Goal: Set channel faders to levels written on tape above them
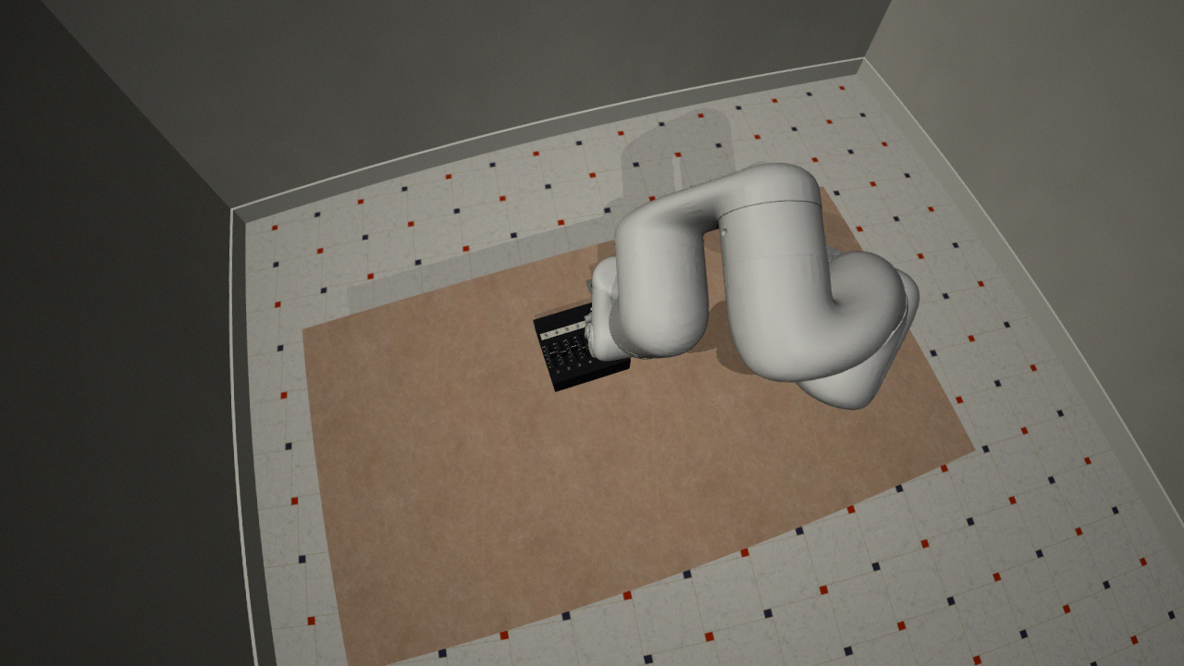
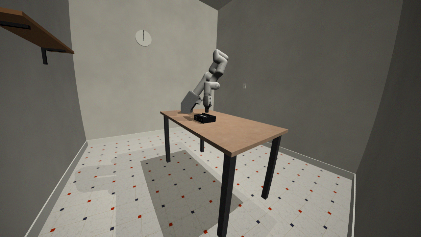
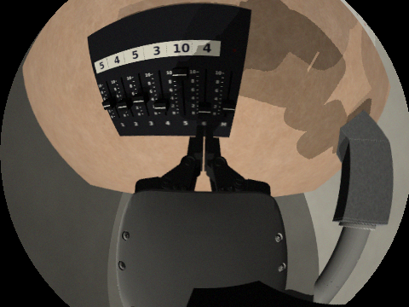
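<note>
Now: the master fader 40 mm to the right of my hand, 30 mm below it and 20 mm behind it.
</note>
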